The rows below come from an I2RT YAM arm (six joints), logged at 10 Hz.
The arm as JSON. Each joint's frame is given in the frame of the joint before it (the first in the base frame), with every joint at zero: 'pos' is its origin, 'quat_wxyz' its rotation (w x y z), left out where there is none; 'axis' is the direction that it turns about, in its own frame. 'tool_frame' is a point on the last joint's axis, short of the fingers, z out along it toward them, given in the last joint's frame.
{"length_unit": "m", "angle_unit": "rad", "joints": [
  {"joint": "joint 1", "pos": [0.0, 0.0, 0.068], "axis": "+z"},
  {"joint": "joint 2", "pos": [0.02, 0.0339, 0.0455], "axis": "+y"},
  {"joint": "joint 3", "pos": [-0.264, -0.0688, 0.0], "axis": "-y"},
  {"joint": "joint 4", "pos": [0.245, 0.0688, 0.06], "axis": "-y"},
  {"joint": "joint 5", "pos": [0.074, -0.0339, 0.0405], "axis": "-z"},
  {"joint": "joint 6", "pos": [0.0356, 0.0, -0.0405], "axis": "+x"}
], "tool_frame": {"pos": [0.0, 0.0, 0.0], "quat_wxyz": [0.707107, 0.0, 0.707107, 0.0]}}
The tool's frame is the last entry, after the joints.
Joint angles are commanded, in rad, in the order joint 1, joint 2, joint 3, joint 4, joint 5, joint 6. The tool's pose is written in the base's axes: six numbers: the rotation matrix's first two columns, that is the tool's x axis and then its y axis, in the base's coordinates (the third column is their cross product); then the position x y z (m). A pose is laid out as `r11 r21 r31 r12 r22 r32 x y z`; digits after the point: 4 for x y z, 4 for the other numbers.
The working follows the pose.
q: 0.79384 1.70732 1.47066 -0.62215 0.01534 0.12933
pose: -0.6174 -0.4440 -0.6494 -0.6316 0.7719 0.0727 0.2667 0.2704 0.2930
Where each joint sits with the arm in this pose, in the base's axes (m; each line is computed from the numbers above, not from the rounded line before):
joint 1: 0.0000 0.0000 0.0680
joint 2: -0.0102 0.0380 0.1135
joint 3: 0.0641 0.0154 0.3750
joint 4: 0.1919 0.2435 0.3759
joint 5: 0.2715 0.2761 0.3464
joint 6: 0.2667 0.2704 0.2930
the tool: 0.2667 0.2704 0.2930

